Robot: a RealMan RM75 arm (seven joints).
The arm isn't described. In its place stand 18 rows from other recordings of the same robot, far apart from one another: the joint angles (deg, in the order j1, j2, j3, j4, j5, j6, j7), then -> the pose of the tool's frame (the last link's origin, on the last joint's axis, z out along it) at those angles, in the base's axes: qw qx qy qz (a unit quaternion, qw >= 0); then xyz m.
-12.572, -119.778, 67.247, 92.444, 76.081, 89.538, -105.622 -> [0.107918 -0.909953 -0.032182 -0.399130 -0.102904 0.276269 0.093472]
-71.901, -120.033, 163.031, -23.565, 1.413, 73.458, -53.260 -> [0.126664 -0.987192 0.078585 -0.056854 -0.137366 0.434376 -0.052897]
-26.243, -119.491, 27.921, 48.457, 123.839, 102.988, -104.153 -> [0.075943 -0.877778 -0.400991 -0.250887 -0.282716 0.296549 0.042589]
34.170, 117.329, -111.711, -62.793, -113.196, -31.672, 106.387 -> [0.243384 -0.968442 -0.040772 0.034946 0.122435 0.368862 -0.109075]
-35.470, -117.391, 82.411, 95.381, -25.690, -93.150, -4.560 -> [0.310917 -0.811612 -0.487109 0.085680 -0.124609 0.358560 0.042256]
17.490, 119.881, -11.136, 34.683, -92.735, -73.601, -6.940 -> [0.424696 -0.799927 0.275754 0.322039 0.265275 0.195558 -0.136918]
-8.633, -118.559, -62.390, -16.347, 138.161, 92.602, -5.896 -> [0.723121 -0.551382 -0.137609 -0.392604 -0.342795 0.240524 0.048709]
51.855, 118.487, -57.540, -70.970, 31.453, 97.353, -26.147 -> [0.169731 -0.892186 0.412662 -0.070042 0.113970 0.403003 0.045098]
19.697, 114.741, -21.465, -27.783, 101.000, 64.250, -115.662 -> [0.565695 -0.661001 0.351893 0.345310 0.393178 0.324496 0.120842]
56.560, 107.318, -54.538, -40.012, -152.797, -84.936, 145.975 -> [0.190765 -0.849635 0.471371 -0.139780 0.200474 0.439834 0.063307]
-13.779, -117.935, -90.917, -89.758, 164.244, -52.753, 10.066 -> [0.476596 -0.793791 -0.375716 0.039866 -0.232626 0.363001 0.045001]
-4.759, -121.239, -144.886, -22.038, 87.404, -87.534, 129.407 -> [0.382657 -0.797784 -0.307554 -0.350036 -0.367009 0.198833 -0.004646]
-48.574, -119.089, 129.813, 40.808, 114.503, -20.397, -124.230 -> [0.490256 -0.859762 0.076410 -0.120910 -0.091883 0.428340 -0.108593]
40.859, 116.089, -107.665, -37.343, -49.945, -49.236, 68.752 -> [0.149245 -0.945693 0.098137 0.271588 0.125284 0.377508 -0.096559]
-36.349, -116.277, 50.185, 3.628, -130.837, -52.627, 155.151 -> [0.524768 -0.786112 -0.236617 -0.225074 -0.318026 0.392033 -0.008088]
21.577, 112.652, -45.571, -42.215, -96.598, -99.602, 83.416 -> [0.129149 -0.912536 0.210239 0.326187 0.273587 0.301051 0.064607]
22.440, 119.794, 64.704, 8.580, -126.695, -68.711, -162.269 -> [0.371449 -0.340742 -0.521033 -0.688800 0.366791 0.317042 0.030880]
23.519, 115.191, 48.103, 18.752, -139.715, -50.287, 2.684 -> [0.554792 -0.775407 0.223154 0.202861 0.330108 0.339598 -0.037400]
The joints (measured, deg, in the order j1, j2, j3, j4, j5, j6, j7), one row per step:
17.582, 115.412, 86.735, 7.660, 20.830, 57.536, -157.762
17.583, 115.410, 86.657, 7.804, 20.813, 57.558, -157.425
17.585, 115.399, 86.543, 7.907, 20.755, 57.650, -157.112
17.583, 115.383, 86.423, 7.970, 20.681, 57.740, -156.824
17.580, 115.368, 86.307, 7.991, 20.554, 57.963, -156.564
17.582, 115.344, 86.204, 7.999, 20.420, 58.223, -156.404
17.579, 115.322, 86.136, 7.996, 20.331, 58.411, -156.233
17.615, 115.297, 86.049, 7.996, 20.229, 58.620, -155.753
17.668, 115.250, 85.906, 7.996, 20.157, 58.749, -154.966
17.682, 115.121, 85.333, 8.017, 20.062, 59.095, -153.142
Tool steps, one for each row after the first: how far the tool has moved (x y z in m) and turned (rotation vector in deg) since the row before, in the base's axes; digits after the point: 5 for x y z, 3 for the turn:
-0.00071, 0.00058, -0.00004, 0.057, 0.323, 0.205
-0.00077, 0.00048, -0.00007, 0.010, 0.247, 0.260
-0.00060, 0.00031, -0.00011, -0.030, 0.203, 0.226
-0.00077, 0.00021, -0.00007, -0.023, 0.131, 0.319
-0.00079, 0.00022, 0.00007, -0.022, 0.019, 0.337
-0.00048, 0.00009, 0.00011, 0.004, 0.067, 0.228
-0.00077, 0.00040, 0.00009, 0.044, 0.356, 0.313
-0.00066, 0.00052, 0.00009, 0.036, 0.645, 0.285
-0.00130, 0.00053, -0.00003, -0.042, 1.442, 0.677

